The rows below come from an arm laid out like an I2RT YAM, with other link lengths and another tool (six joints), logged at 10 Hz.
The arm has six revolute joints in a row. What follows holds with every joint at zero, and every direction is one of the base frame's.
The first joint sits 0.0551 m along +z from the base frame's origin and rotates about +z.
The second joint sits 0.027 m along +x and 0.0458 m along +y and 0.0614 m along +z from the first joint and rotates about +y.
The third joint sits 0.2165 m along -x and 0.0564 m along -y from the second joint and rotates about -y.
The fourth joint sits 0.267 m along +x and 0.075 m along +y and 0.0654 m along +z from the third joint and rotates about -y.
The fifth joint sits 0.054 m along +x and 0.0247 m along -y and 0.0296 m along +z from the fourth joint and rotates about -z.
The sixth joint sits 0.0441 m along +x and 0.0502 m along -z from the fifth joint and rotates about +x.
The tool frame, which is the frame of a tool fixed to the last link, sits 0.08 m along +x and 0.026 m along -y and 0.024 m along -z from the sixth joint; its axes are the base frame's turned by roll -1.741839, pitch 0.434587 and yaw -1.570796 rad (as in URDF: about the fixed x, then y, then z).
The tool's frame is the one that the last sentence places.
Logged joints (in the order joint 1, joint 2, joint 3, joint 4, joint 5, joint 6), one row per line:
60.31 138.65 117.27 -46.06 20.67 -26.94
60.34 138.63 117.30 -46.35 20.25 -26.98
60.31 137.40 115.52 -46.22 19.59 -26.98
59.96 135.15 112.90 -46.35 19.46 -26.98
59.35 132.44 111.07 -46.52 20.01 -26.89
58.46 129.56 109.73 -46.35 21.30 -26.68
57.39 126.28 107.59 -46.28 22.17 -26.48
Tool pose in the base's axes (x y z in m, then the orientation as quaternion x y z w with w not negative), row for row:
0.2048 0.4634 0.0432 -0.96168 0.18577 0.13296 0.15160
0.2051 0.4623 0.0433 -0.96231 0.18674 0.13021 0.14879
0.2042 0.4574 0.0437 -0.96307 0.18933 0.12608 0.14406
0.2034 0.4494 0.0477 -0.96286 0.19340 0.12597 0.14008
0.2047 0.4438 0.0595 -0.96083 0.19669 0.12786 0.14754
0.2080 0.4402 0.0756 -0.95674 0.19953 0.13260 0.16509
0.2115 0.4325 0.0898 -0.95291 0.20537 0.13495 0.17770
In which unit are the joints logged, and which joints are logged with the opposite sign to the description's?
The joints are logged in degrees. Opposite sign: joint 5.
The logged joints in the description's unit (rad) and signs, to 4 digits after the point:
1.0526 2.4199 2.0467 -0.8039 -0.3608 -0.4702
1.0531 2.4195 2.0473 -0.8090 -0.3534 -0.4709
1.0526 2.3981 2.0162 -0.8067 -0.3419 -0.4709
1.0465 2.3588 1.9705 -0.8090 -0.3396 -0.4709
1.0359 2.3115 1.9385 -0.8119 -0.3492 -0.4693
1.0203 2.2612 1.9151 -0.8090 -0.3718 -0.4657
1.0016 2.2040 1.8778 -0.8077 -0.3869 -0.4622

